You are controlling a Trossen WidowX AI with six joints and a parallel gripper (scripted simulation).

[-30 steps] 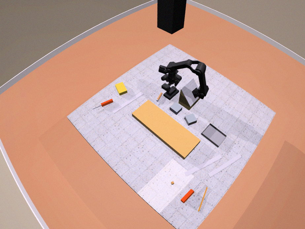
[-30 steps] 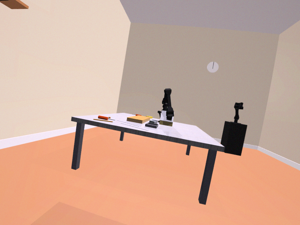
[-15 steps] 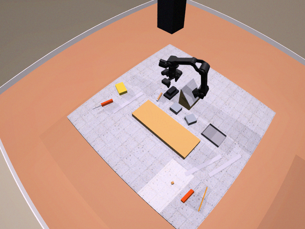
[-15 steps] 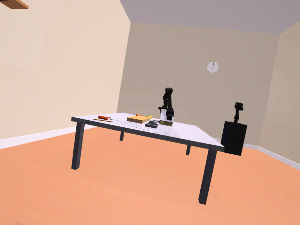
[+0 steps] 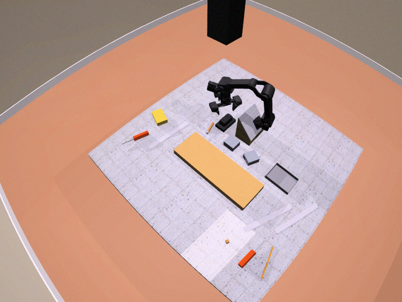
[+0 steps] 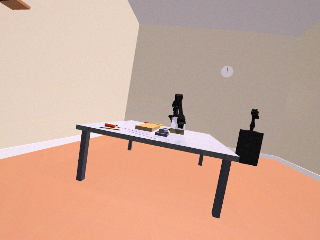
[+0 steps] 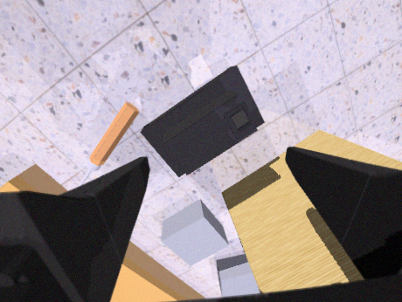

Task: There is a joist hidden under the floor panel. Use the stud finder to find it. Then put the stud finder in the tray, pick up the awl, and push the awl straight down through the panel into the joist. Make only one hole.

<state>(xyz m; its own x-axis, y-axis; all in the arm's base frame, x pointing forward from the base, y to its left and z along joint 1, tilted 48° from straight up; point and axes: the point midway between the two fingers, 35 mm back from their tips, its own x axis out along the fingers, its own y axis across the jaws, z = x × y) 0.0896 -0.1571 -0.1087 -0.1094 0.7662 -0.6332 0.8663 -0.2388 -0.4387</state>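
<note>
My gripper tip is 20 mm past the stud finder and 60 mm above it. From my gripper tip the other things lie so: grey tray 80 mm ahead, 500 mm to the left, 90 mm below; then yellow block 250 mm ahead, 330 mm to the right, 90 mm below; then awl 120 mm ahead, 30 mm to the right, 100 mm below.
</note>
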